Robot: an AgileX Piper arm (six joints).
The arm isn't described. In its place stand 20 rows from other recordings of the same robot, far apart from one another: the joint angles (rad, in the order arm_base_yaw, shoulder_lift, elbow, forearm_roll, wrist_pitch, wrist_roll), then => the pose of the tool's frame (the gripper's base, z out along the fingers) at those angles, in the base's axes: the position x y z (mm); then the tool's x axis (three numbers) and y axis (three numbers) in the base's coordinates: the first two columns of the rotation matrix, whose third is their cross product.
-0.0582 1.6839 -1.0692 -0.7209 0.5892 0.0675 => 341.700, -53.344, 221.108, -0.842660, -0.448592, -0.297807, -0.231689, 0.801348, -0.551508
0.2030 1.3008 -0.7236 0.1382 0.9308 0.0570 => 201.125, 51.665, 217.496, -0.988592, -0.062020, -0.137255, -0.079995, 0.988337, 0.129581
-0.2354 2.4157 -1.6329 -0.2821 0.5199 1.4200 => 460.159, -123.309, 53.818, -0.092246, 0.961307, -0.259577, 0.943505, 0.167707, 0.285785
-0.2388 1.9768 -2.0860 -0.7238 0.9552 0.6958 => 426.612, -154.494, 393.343, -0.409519, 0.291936, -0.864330, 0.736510, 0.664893, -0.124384
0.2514 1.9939 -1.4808 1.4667 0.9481 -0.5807 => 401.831, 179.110, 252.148, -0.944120, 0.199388, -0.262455, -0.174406, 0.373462, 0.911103
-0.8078 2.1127 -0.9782 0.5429 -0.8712 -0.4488 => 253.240, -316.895, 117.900, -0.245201, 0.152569, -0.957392, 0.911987, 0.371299, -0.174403
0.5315 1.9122 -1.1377 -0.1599 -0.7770 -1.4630 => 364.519, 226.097, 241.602, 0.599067, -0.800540, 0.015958, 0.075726, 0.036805, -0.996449
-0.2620 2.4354 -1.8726 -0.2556 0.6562 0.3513 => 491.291, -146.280, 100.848, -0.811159, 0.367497, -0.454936, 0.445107, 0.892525, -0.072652
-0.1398 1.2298 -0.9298 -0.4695 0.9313 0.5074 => 224.161, -64.905, 295.470, -0.794557, 0.311087, -0.521444, 0.475654, 0.852678, -0.216087
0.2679 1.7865 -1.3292 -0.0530 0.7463 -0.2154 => 367.179, 97.396, 238.705, -0.775593, -0.473634, -0.417285, -0.459199, 0.876934, -0.141856
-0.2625 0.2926 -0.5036 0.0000 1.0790 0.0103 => 37.284, -10.018, 272.067, -0.677026, 0.192582, -0.710316, 0.266483, 0.963812, 0.007317
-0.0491 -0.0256 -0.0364 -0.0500 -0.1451 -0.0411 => 48.462, -1.723, 239.769, 0.284552, -0.104541, -0.952944, 0.068189, 0.993726, -0.088654
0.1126 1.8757 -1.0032 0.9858 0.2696 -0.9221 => 362.452, 61.321, 147.561, -0.810848, -0.045937, -0.583452, -0.202692, 0.957261, 0.206321
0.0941 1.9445 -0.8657 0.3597 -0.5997 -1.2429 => 376.079, 17.335, 137.438, -0.311470, -0.825473, -0.470724, -0.278040, 0.552854, -0.785523
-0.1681 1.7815 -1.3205 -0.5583 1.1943 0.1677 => 330.888, -101.623, 240.947, -0.992530, 0.117246, -0.033736, 0.118525, 0.861075, -0.494471
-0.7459 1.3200 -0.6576 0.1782 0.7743 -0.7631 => 162.045, -134.368, 200.254, -0.963011, 0.088354, -0.254566, 0.101165, 0.994157, -0.037654
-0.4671 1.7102 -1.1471 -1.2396 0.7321 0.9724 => 296.911, -214.162, 253.371, -0.731621, 0.226134, -0.643113, 0.646334, 0.530050, -0.548907
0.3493 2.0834 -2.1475 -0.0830 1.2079 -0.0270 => 435.990, 151.297, 330.750, -0.799024, -0.350975, -0.488239, -0.351020, 0.931519, -0.095173
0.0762 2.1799 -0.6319 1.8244 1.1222 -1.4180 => 260.583, 99.499, 48.730, -0.970534, 0.238679, 0.033103, 0.126443, 0.387501, 0.913157
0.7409 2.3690 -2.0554 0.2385 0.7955 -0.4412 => 378.018, 366.598, 181.760, -0.403789, -0.729073, -0.552637, -0.872718, 0.488184, -0.006384
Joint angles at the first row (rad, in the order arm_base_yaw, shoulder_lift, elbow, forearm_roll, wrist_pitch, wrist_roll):
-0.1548 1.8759 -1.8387 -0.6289 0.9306 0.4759
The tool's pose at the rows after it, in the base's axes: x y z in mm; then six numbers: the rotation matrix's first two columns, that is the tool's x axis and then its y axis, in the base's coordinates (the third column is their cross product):
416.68, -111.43, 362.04, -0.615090, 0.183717, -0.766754, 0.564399, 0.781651, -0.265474
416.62, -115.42, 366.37, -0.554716, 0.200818, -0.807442, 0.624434, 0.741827, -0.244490
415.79, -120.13, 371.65, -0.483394, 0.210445, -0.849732, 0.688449, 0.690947, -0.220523
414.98, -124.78, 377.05, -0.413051, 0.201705, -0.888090, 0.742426, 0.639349, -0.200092
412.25, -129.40, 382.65, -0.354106, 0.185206, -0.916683, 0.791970, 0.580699, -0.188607
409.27, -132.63, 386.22, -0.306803, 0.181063, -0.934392, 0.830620, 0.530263, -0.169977
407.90, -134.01, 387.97, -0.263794, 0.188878, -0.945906, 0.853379, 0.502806, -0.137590
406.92, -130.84, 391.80, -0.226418, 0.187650, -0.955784, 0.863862, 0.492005, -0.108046
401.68, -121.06, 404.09, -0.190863, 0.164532, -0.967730, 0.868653, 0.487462, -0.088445
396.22, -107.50, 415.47, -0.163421, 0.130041, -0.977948, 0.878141, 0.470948, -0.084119
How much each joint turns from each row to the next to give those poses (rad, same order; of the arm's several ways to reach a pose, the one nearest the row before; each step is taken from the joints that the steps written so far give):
0.0000 0.0000 0.0000 -0.0573 -0.0107 0.0853
0.0000 0.0000 0.0000 -0.0805 -0.0107 0.1085
0.0000 0.0001 0.0000 -0.0993 -0.0023 0.1248
0.0000 0.0013 0.0000 -0.1066 0.0019 0.1192
0.0000 0.0001 0.0000 -0.1030 0.0237 0.1032
0.0000 -0.0001 0.0000 -0.0666 0.0306 0.0782
0.0000 0.0000 0.0000 -0.0305 0.0141 0.0593
0.0097 -0.0053 0.0000 -0.0251 0.0081 0.0452
0.0262 -0.0242 0.0000 -0.0368 0.0203 0.0283
0.0400 -0.0204 0.0000 -0.0550 0.0465 0.0287

